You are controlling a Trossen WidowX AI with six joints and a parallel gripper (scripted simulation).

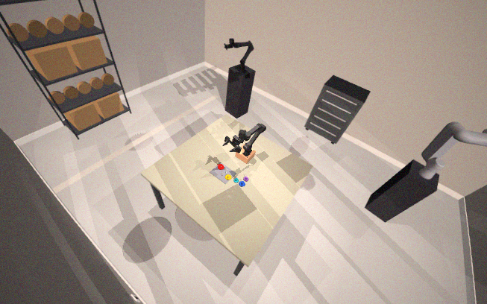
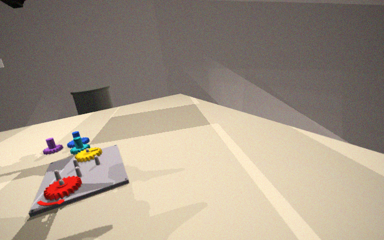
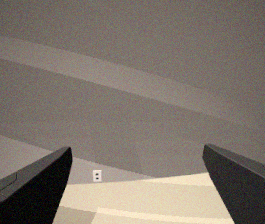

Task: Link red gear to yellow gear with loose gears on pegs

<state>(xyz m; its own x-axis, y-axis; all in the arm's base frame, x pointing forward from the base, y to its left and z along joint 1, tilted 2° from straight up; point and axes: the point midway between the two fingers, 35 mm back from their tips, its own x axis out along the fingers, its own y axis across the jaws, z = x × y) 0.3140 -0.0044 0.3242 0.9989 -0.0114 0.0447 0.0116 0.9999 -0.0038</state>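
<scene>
My gripper tip is now 140 mm past the purple gear, 190 mm to the right of it and 400 mm above it. Also, from my gripper tip: yellow gear: 20 mm behind, 50 mm to the left, 400 mm below; grey board: 20 mm behind, 20 mm to the right, 400 mm below; red gear: 50 mm behind, 90 mm to the right, 400 mm below.
</scene>
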